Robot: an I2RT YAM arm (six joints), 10 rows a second.
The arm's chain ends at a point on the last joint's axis. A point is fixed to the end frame.
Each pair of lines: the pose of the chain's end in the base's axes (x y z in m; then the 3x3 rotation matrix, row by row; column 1 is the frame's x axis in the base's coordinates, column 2 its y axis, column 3 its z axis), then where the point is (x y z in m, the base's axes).
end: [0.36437 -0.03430 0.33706], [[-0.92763 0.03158 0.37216], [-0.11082 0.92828 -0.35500], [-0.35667 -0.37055 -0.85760]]
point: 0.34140 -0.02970 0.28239
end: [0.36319 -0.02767 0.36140], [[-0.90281 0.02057 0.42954], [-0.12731 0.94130 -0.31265], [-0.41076 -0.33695 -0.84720]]
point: 0.34306 -0.02187 0.30573
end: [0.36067 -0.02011 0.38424], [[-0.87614 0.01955 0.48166], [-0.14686 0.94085 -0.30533], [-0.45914 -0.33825 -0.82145]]
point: 0.34350 -0.01484 0.32754
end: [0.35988 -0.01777 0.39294], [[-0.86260 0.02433 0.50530], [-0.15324 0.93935 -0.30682], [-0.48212 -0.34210 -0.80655]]
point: 0.34424 -0.01285 0.33577
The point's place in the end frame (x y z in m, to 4 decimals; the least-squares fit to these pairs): 0.0403 0.0238 0.0367
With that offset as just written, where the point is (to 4 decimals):
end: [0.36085 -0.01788 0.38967], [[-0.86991 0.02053 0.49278], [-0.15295 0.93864 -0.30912], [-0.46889 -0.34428 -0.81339]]
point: 0.3444 -0.0130 0.3327
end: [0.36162 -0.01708 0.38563], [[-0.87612 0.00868 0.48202], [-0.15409 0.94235 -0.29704], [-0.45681 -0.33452 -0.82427]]
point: 0.3442 -0.0118 0.3290
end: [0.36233 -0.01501 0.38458], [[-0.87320 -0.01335 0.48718], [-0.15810 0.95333 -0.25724], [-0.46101 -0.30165 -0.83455]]
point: 0.3447 -0.0081 0.3282
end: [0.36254 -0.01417 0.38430], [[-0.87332 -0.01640 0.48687], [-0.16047 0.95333 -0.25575], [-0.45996 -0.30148 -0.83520]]
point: 0.3448 -0.0073 0.3279
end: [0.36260 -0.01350 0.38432], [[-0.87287 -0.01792 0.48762], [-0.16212 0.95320 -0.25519], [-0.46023 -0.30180 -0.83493]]
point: 0.3449 -0.0067 0.3279
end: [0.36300 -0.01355 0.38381], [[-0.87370 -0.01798 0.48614], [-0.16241 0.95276 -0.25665], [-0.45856 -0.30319 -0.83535]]
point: 0.3452 -0.0068 0.3275
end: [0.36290 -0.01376 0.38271], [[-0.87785 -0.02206 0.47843], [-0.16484 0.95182 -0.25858], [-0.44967 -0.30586 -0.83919]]
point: 0.3446 -0.0072 0.3265
